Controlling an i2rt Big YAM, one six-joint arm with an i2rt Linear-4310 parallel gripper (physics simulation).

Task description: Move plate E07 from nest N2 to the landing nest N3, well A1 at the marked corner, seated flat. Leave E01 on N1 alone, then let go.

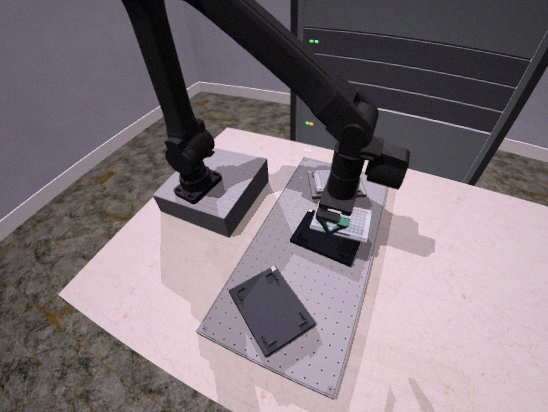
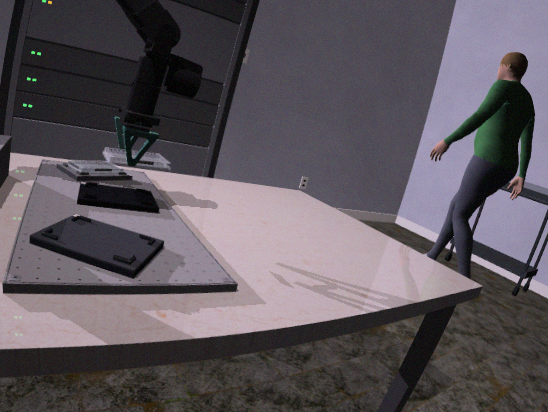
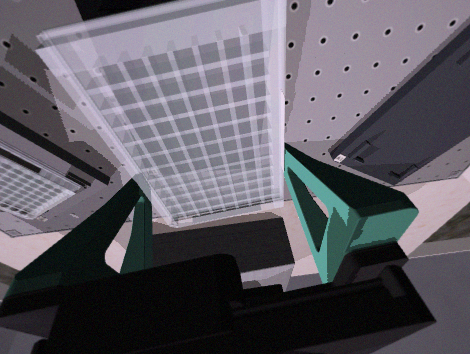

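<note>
Clear well plate E07 (image 1: 359, 225) (image 2: 159, 160) (image 3: 195, 125) is held level between the green fingers of my gripper (image 1: 336, 225) (image 2: 127, 157) (image 3: 212, 165), which is shut on its long sides. It hangs above and slightly behind the black middle nest N3 (image 1: 320, 245) (image 2: 117, 197), apart from it. A small white mark (image 1: 310, 211) shows at one corner of N3. The dark front nest N2 (image 1: 272, 310) (image 2: 97, 245) (image 3: 415, 105) is empty. Plate E01 (image 1: 322, 180) (image 2: 87, 167) (image 3: 32, 185) rests on nest N1 at the back. Well A1 and the labels cannot be made out.
The nests stand on a perforated board (image 1: 290, 267) (image 2: 200, 272) on the pale table (image 1: 450, 300) (image 2: 280, 240). A grey block (image 1: 245, 175) under the arm's base stands left of the board. A dark rack (image 1: 425, 100) rises behind. A person (image 2: 505, 120) is beyond the table at right.
</note>
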